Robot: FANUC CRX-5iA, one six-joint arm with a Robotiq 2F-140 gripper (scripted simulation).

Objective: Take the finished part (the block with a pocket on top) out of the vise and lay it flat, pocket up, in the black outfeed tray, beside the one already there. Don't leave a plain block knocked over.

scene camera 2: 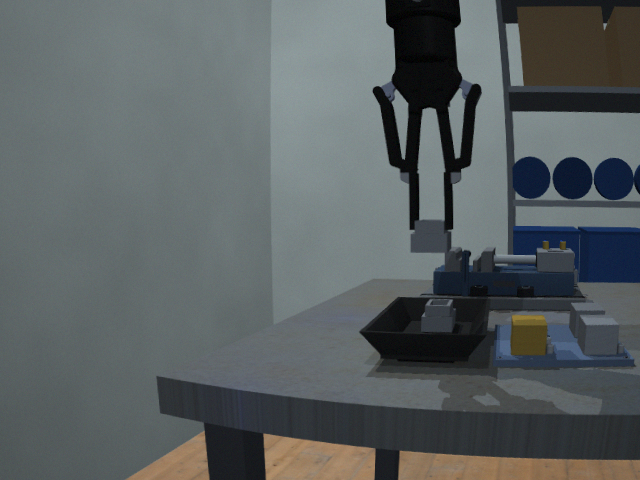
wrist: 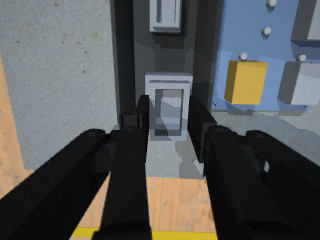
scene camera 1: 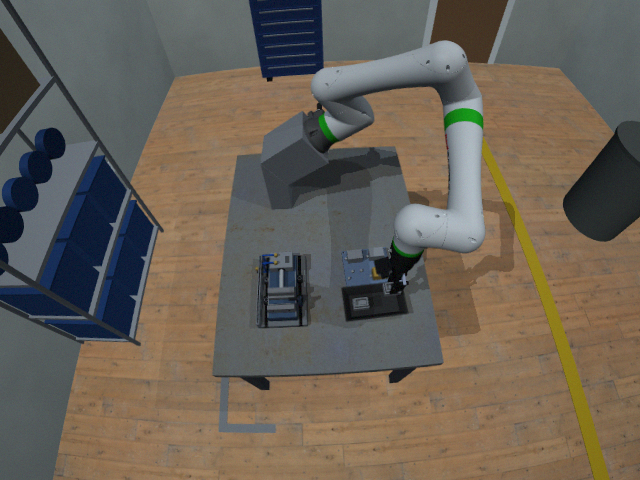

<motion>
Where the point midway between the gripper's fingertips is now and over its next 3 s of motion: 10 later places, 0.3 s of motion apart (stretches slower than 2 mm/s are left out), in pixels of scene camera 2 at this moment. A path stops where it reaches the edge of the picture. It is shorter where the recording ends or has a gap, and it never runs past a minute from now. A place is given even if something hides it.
My gripper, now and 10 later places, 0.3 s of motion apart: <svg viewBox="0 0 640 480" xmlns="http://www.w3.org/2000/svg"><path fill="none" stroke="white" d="M431 229L431 232L431 238L431 248L431 260L431 274L431 287L431 300L430 307L430 312L430 315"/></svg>
</motion>
